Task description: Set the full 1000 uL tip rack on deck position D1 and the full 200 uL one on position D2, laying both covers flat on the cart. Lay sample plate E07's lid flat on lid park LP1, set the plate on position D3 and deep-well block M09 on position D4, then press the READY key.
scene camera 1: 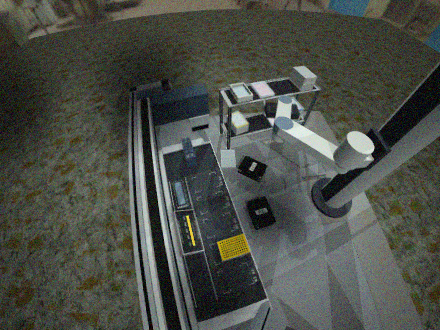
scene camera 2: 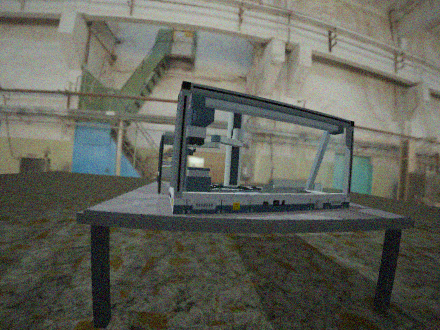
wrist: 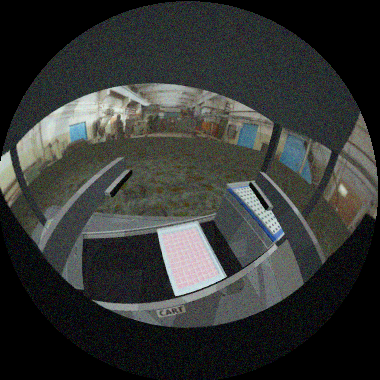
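Note:
My gripper [wrist: 193, 168] is open and empty at the cart's lower shelf, fingers wide apart. In the wrist view a pink-topped plate [wrist: 191, 257] lies below and in front of the fingers. A tall box with a blue-edged, dotted white top [wrist: 260, 216] [scene camera 1: 299, 107] stands to its right, partly behind the right finger. In scene camera 1 a yellow-edged box [scene camera 1: 239, 121] stands at the lower shelf's left end. The upper shelf bears an open-topped white box [scene camera 1: 241, 92], another pink-topped plate [scene camera 1: 262, 89] and a tall white box [scene camera 1: 304, 78]. Plate and block codes cannot be read.
A yellow holed rack [scene camera 1: 233, 247] sits on the dark deck [scene camera 1: 210, 295]. Two black labelled blocks [scene camera 1: 251, 168] [scene camera 1: 261, 212] lie on the table between deck and arm column [scene camera 1: 392, 140]. A small white square [scene camera 1: 228, 158] is near the cart. Cart posts [wrist: 271, 146] flank the fingers.

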